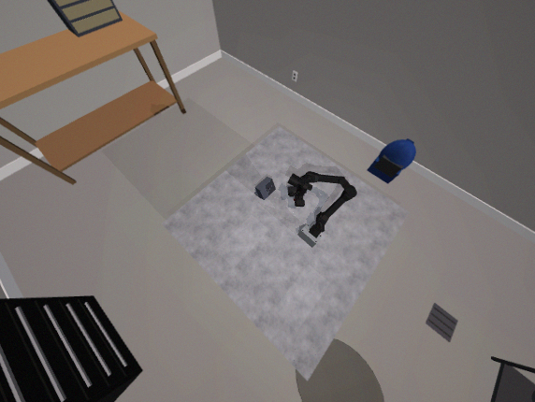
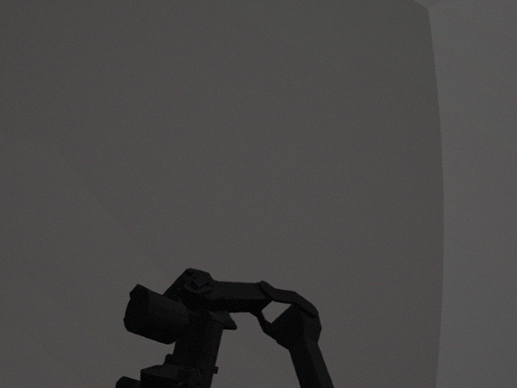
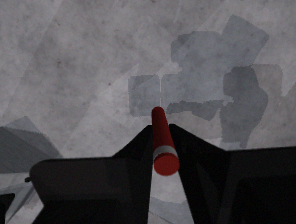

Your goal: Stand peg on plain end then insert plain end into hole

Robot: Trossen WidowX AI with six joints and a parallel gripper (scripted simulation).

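Now: the sloped panel 22 cm ahead of my gripper tip, 7 cm to the left of it and 4 cm below it. Round my gripper tip: red peg: 2 cm above.
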